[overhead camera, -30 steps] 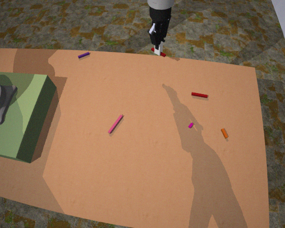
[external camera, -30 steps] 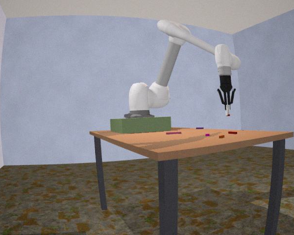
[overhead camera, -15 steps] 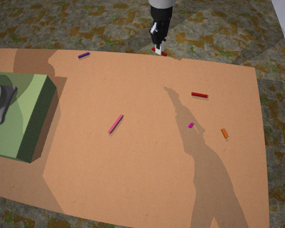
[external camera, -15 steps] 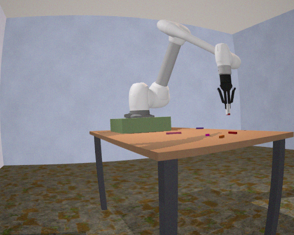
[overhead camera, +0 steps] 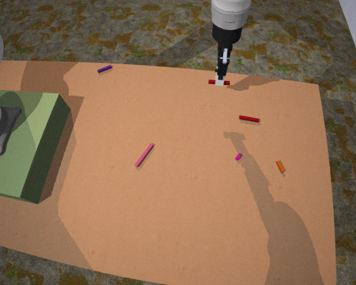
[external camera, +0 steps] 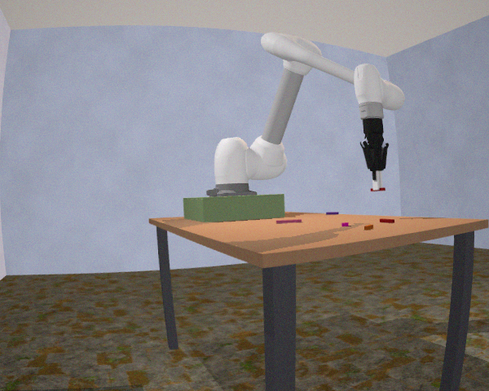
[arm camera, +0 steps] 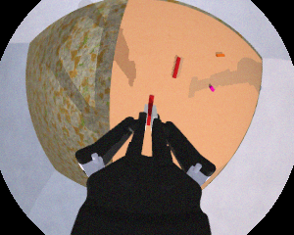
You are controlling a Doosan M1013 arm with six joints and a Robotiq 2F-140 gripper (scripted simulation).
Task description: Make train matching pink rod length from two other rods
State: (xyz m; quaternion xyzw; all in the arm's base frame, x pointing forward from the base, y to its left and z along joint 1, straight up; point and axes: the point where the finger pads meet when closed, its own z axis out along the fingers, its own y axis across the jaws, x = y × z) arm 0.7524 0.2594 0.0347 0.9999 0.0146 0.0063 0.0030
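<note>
My gripper is now 22 cm to the left of the magenta rod, 13 cm above it and 9 cm short of it. From my hand the other things lie so: purple rod 46 cm behind, 13 cm below, 10 cm to the left; then orange rod 23 cm to the right, 23 cm ahead, 13 cm below; then pink rod 25 cm to the right, 22 cm behind, 13 cm below.
</note>
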